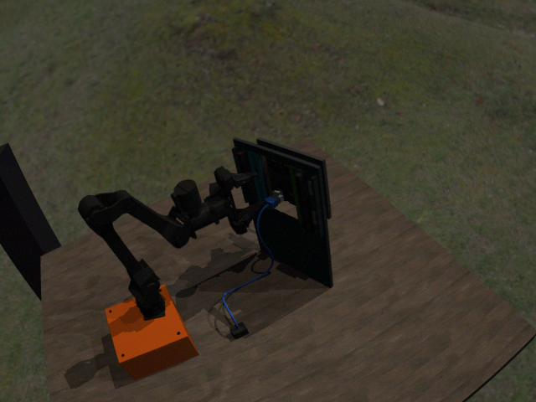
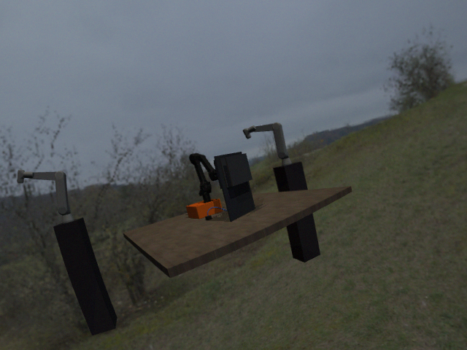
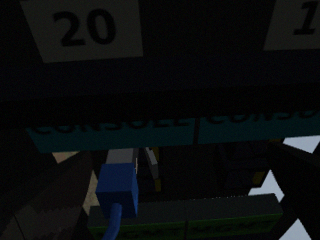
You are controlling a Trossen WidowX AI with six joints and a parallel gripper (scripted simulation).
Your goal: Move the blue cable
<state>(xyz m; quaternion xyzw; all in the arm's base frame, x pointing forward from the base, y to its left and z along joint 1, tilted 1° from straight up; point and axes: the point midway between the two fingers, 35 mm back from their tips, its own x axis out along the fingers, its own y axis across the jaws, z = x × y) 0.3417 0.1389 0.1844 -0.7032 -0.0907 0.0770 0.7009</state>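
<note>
Now: the blue plug 40 mm ahead of my gripper tip, 10 mm to the right of it and 30 mm below it. Round my gripper tip: black anchor block: 170 mm behind, 220 mm to the right, 270 mm below.
</note>
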